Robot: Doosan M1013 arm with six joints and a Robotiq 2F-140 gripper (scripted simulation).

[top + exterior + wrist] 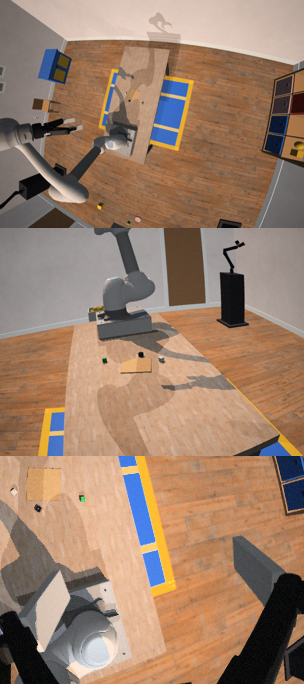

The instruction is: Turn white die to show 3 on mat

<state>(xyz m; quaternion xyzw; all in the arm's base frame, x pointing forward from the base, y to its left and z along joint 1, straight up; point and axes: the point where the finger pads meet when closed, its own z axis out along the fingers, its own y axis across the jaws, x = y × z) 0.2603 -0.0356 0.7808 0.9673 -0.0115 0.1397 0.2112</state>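
Now: hand 25 cm short of the green die, 11 cm to the left of it and 87 cm above it. Round my hand: black die: 26 cm ahead, 8 cm to the left, 87 cm below; then tan mat: 36 cm ahead, 4 cm to the left, 87 cm below; then white die: 35 cm ahead, 16 cm to the left, 87 cm below.
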